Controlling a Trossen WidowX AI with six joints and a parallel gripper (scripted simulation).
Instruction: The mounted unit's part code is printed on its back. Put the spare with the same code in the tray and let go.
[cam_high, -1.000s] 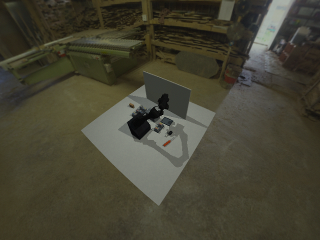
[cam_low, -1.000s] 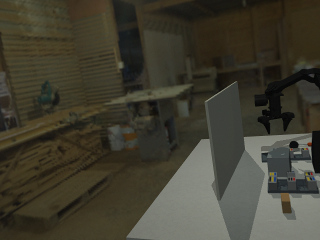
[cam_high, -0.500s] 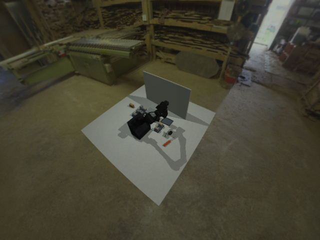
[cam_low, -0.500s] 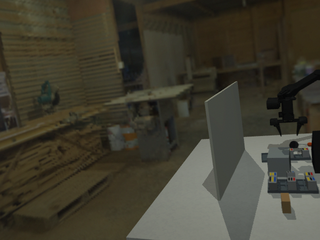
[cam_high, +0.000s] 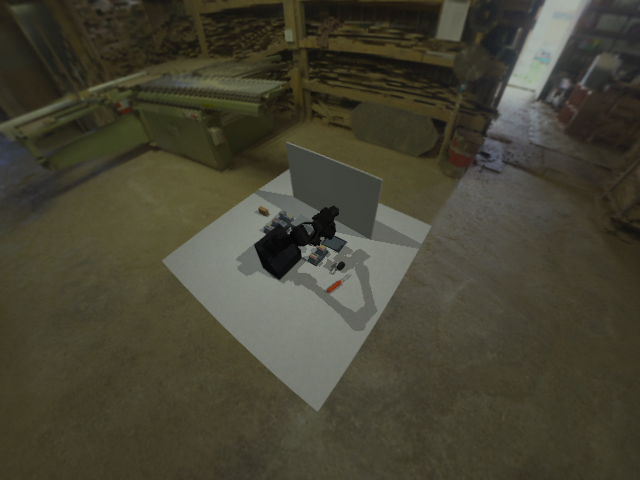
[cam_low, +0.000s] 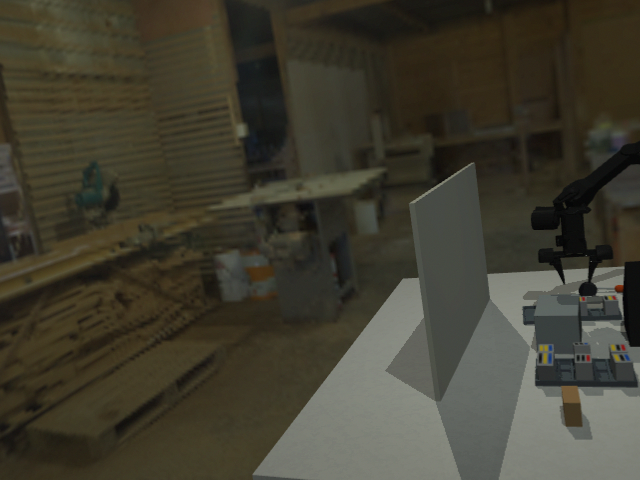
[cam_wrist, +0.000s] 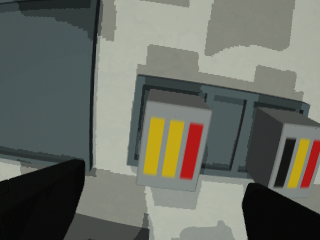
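Right now my gripper tip is 6 cm above the grey spare. Also, from my gripper tip: dark holder: 4 cm behind, 9 cm below; then dark grey tray: 10 cm ahead, 1 cm to the right, 9 cm below; then mounted unit: 5 cm ahead, 19 cm to the left, 5 cm below.
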